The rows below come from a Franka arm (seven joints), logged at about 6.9 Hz.
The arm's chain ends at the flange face. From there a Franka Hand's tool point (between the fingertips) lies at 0.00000 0.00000 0.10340 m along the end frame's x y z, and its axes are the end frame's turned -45 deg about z.
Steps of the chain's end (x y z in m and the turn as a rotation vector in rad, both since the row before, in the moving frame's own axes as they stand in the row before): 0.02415, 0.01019, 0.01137, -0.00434, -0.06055, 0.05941; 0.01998, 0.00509, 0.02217, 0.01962, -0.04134, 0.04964; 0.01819, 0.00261, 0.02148, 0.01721, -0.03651, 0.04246; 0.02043, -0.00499, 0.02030, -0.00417, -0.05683, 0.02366; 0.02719, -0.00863, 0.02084, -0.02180, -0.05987, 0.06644
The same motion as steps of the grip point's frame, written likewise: 0.00525, 0.02004, 0.01118, 0.03975, -0.04588, 0.05941; 0.00905, 0.01323, 0.02206, 0.04311, -0.01536, 0.04964; 0.00969, 0.01075, 0.02140, 0.03799, -0.01365, 0.04246; 0.01356, 0.00702, 0.02013, 0.03724, -0.04313, 0.02366; 0.01946, 0.01015, 0.02063, 0.02692, -0.05775, 0.06644
